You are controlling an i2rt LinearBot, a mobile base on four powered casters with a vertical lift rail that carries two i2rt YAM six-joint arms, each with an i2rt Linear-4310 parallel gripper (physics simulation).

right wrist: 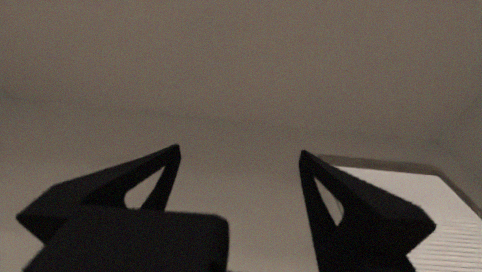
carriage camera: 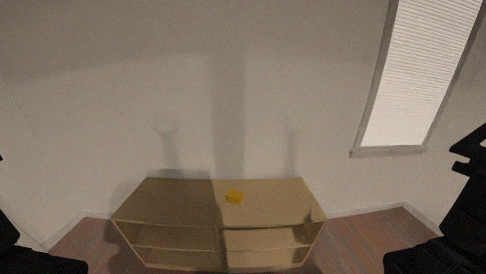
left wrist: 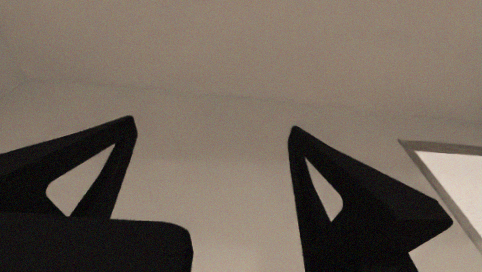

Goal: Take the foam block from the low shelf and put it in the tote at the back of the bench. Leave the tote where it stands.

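Places are measured from the left arm's base along level axes (x ahead, y left, z up), in millimetres.
Pixels of known places: left gripper, fingertip midpoint: (left wrist: pixel 214 129); right gripper, fingertip midpoint: (right wrist: pixel 239 153).
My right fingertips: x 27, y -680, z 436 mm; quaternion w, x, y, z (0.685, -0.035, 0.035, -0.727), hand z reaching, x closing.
Behind a point stands the place of what it marks.
A yellow-orange foam block (carriage camera: pixel 234 196) @(x 532, y -315, z -192 mm) lies on the top board of the low wooden shelf (carriage camera: pixel 270 215) @(x 428, y -514, z -237 mm), a little right of its middle, in the carriage view. My left gripper (left wrist: pixel 214 129) @(x 22, y -2, z 440 mm) is open and empty, pointing up toward the wall and ceiling in the left wrist view. My right gripper (right wrist: pixel 239 153) @(x 27, y -680, z 436 mm) is open and empty in the right wrist view, and its fingers also show at the right edge of the carriage view. Both grippers are well away from the block. The tote and the bench do not show in these views.
The shelf stands against the back wall (carriage camera: pixel 125 110) @(x 763, y 406, z 283 mm), with open compartments below its top board. A window (carriage camera: pixel 410 90) @(x 772, y -1625, z 464 mm) with blinds is in the wall at the right. Wooden floor (carriage camera: pixel 370 240) @(x 482, y -1573, z -847 mm) shows on both sides of the shelf. A shadow falls over the shelf's left half.
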